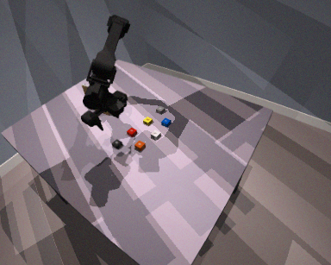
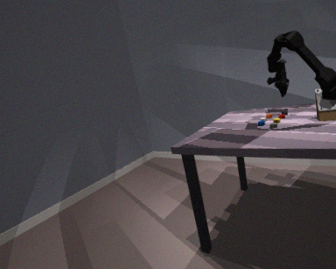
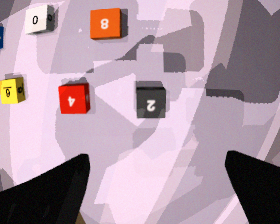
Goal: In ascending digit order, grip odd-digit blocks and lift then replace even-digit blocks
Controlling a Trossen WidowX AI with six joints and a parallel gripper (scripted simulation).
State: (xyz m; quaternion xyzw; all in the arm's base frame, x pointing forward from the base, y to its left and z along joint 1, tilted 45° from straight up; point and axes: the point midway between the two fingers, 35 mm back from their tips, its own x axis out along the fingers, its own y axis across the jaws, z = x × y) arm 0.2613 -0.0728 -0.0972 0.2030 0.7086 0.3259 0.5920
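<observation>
The white block lies 150 mm to the left of my gripper tip, 110 mm below it and 100 mm ahead of it. From my gripper tip the other things lie so: orange block (110 mm below, 90 mm ahead, 60 mm to the left); black block (110 mm below, 10 mm ahead); red block (110 mm below, 90 mm to the left).
</observation>
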